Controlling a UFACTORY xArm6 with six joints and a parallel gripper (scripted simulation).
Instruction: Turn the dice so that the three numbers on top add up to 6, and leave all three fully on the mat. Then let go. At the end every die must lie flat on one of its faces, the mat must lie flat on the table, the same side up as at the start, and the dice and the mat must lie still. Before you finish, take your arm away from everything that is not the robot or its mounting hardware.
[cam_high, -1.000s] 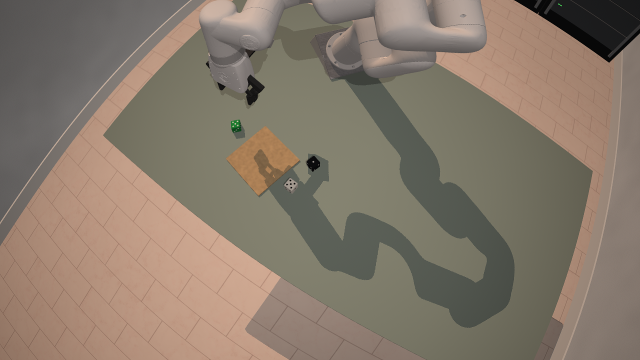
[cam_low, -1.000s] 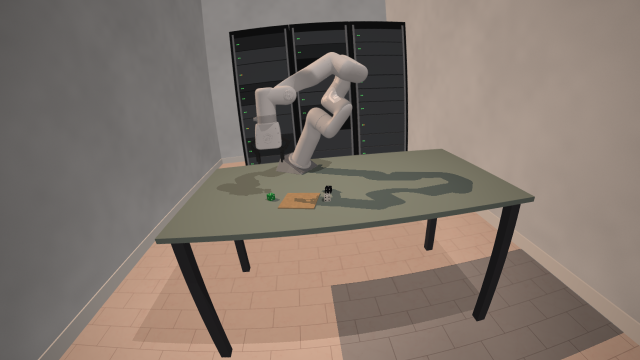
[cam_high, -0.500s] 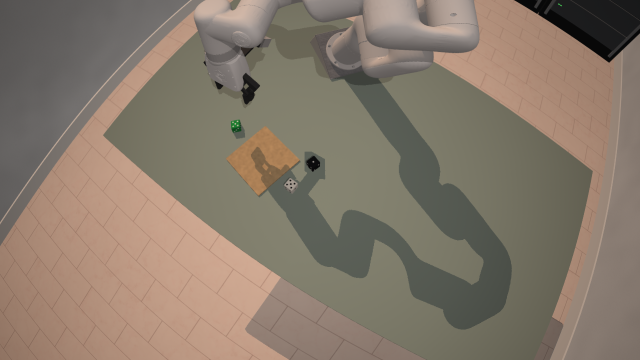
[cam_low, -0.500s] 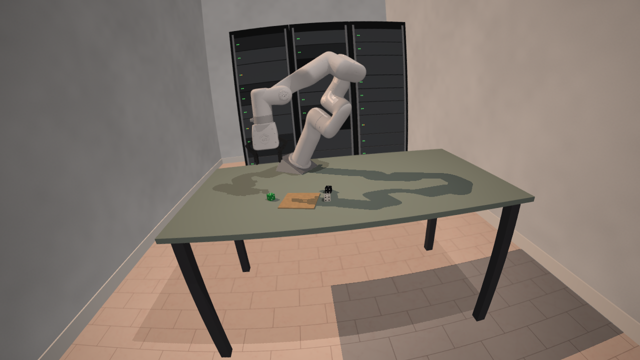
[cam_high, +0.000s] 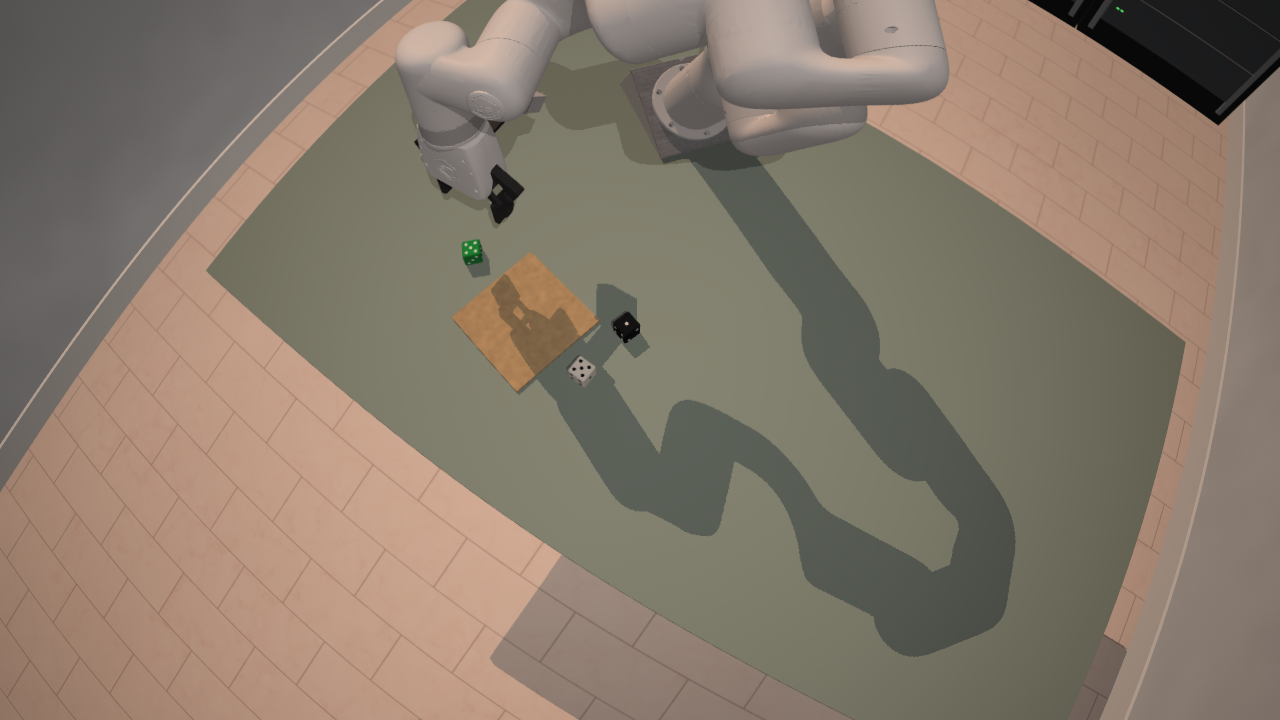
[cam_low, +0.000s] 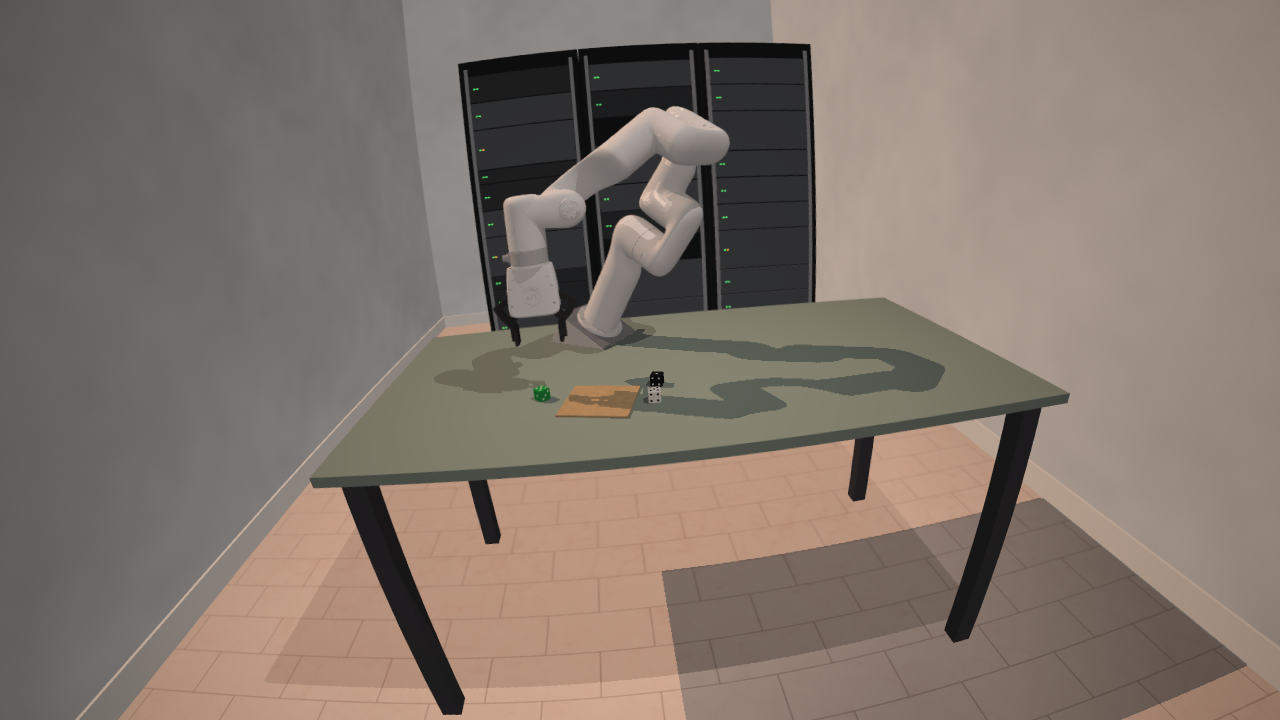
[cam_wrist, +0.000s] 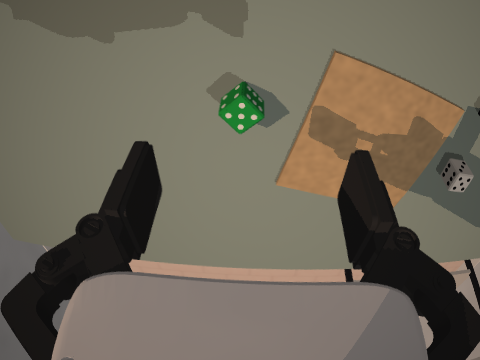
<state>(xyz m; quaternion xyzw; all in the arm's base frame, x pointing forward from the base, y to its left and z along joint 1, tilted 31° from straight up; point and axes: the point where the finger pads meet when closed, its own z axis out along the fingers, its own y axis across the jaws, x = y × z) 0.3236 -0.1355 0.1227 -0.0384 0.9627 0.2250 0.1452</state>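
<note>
The green die lies 11 cm below my hand and 3 cm ahead of it. Also, from my hand: white die (23 cm to the left, 11 cm below, 6 cm ahead); black die (23 cm to the left, 11 cm below, 2 cm behind); brown mat (12 cm to the left, 12 cm below, 5 cm ahead).
</note>
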